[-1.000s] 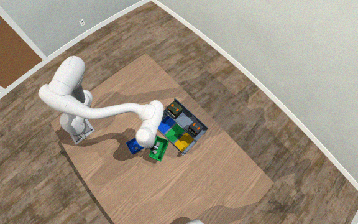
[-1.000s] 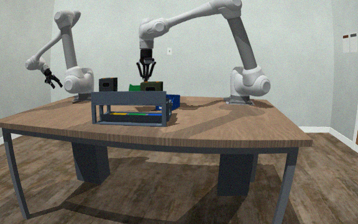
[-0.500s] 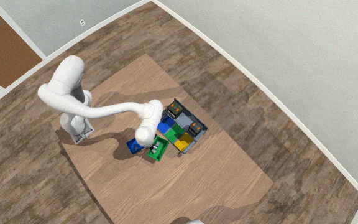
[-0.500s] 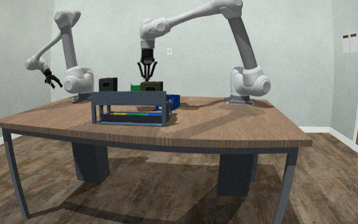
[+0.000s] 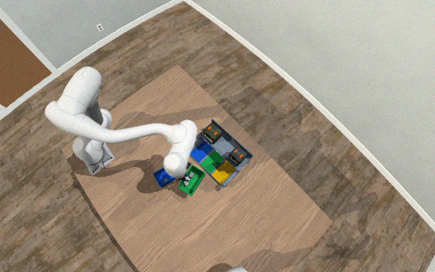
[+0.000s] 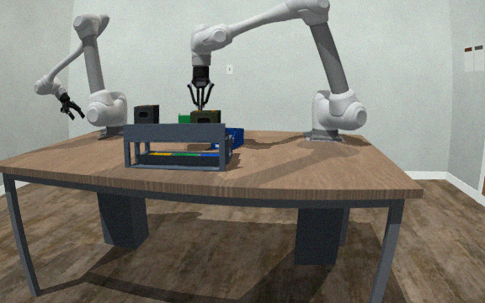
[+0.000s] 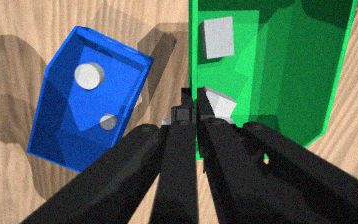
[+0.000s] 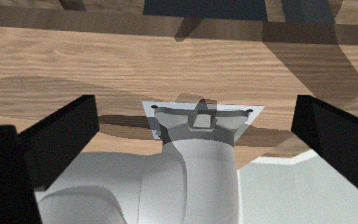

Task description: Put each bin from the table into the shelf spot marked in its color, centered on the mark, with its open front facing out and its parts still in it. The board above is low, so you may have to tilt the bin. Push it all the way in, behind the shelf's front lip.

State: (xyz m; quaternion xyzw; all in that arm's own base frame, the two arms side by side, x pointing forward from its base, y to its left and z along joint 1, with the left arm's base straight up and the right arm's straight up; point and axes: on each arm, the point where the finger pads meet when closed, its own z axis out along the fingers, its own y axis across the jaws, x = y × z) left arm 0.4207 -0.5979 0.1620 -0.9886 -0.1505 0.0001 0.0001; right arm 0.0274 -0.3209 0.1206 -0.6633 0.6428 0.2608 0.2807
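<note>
Now: the green bin 4 cm to the right of my left hand, 4 cm below it and 3 cm ahead of it. From my left hand the other things lie so: blue bin 12 cm to the left, 12 cm below, 6 cm behind; then grey shelf 28 cm ahead, 9 cm below, 1 cm to the right; then round part 15 cm below, 14 cm to the left, 3 cm behind.
</note>
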